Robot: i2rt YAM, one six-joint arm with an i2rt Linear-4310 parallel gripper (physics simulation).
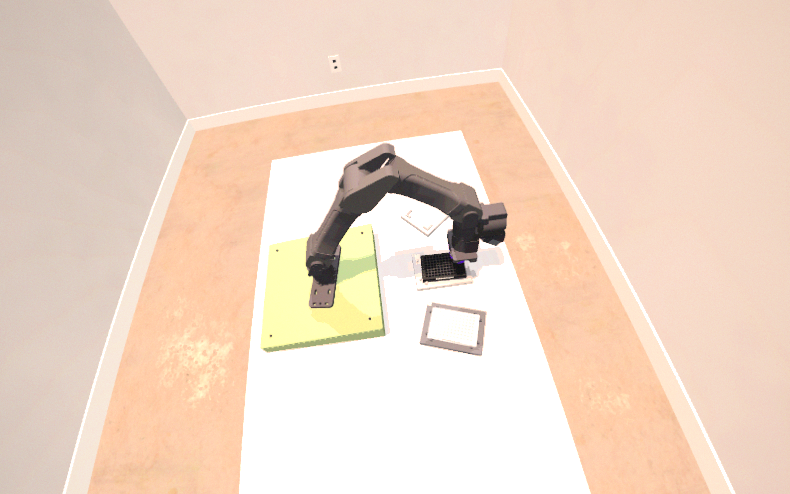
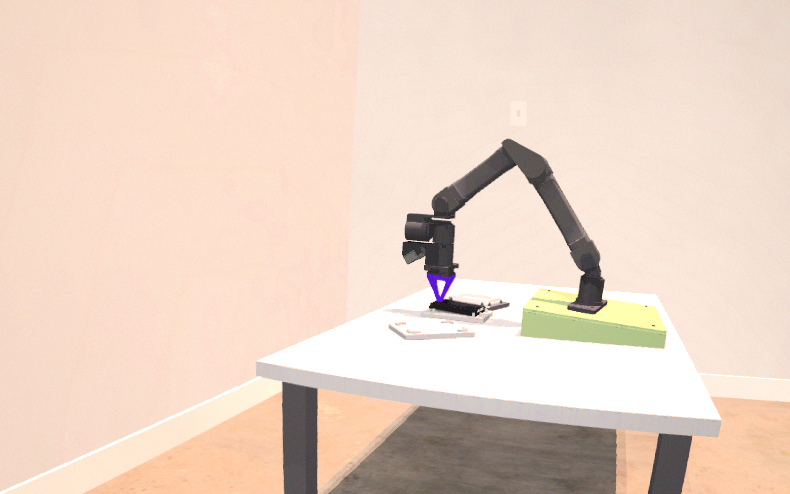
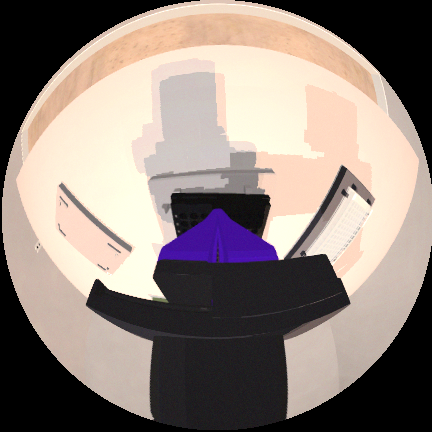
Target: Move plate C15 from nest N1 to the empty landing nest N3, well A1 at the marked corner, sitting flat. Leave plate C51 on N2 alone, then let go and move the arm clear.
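A black well plate sits on a white nest, the middle one of three. A white plate lies in a grey nest. Another white nest is empty. No plate or nest label is legible, and the marked corner cannot be made out. My gripper is shut and empty. It points down with its tips at or just above the black plate's outer end; contact cannot be told. The fingers hide part of the plate.
The arm's base stands on a yellow-green block on the white table. The arm arches above the table from the block to the middle nest. The grey nest and the empty nest stand on opposite sides of the middle nest.
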